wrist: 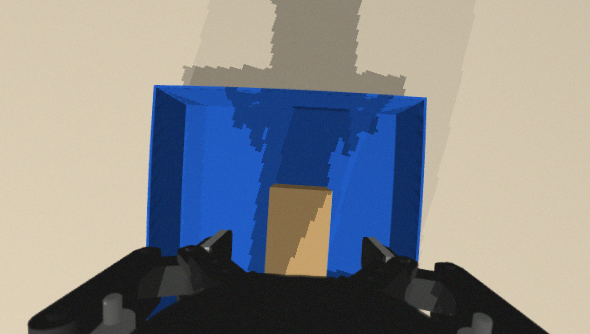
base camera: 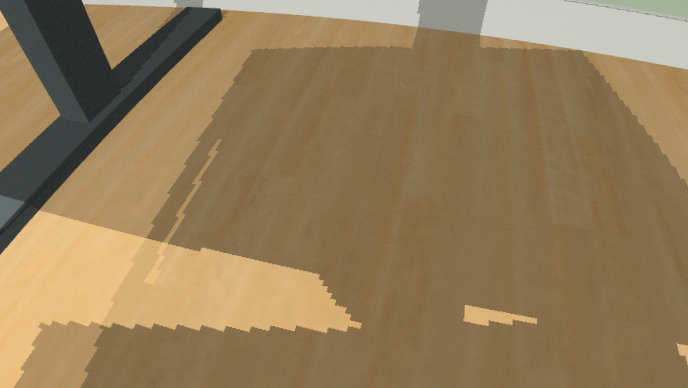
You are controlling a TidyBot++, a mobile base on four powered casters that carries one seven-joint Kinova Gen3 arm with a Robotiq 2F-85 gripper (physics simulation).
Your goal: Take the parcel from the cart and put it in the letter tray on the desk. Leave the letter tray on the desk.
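Frame: origin at the arm's base, x ahead, y left, z up, level; millimetres.
Where they show: gripper, fingertip midpoint: (wrist: 296, 248).
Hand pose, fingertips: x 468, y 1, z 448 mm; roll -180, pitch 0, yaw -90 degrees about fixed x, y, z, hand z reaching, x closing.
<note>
Things, the pixels of their centre, and the offset from my fingertips. "spot": a spot on its surface instead. Level surfaces: height alone.
- tan parcel, body centre: (wrist: 297, 229) dy -2, dx -12, dz -97 mm
- blue letter tray, surface spot: (wrist: 162, 175) spot: dy +138, dx +38, dz -79 mm
- pale desk top, its level: dz -125 mm
- dark metal leg, surface spot: (base camera: 65, 55) spot: dy +351, dx +87, dz -722 mm
- wooden floor, its level: dz -845 mm
The tan parcel (wrist: 300, 230) lies inside the blue letter tray (wrist: 162, 175), on its floor, near the middle from left to right; its near end is hidden behind the gripper body. The tray sits on the pale desk top (wrist: 75, 125). My gripper (wrist: 296, 248) is open and empty, above the tray, with one finger to each side of the parcel in the wrist view and apart from it. The near wall of the tray is hidden by the gripper. The cart does not show in either view.
In the base camera view a dark metal leg (base camera: 65, 55) with a long foot bar (base camera: 150, 65) stands on the wooden floor (base camera: 425, 200) at the left. A pale wall (base camera: 325, 10) runs along the back. Shadows fall across the floor and the desk top.
</note>
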